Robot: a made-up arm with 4 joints.
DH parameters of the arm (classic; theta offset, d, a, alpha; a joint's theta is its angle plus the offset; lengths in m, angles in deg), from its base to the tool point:
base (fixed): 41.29 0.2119 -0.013 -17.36
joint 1: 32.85 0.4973 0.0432 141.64
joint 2: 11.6 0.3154 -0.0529 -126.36
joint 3: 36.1 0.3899 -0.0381 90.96
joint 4: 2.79 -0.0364 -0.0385 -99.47
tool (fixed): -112.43 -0.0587 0 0
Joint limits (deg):
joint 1: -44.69..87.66
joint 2: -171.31..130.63
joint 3: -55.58..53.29
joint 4: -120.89..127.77
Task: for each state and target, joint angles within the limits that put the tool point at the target. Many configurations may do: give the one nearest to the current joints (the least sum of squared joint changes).
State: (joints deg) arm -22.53 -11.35 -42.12 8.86
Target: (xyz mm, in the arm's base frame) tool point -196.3 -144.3 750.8
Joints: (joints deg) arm -44.69 17.03 -34.55 -6.15
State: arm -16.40 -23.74 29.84 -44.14
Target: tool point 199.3 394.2 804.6
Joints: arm 28.94 -49.22 31.92 -73.18
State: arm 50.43 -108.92 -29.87 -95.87
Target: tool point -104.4 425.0 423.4
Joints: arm 6.19 -158.44 -18.60 -76.56
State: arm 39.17 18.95 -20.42 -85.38
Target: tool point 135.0 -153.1 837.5
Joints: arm 21.06 27.86 17.61 -88.20
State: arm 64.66 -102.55 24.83 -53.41
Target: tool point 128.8 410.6 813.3
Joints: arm 39.85 -51.46 -2.08 -69.49
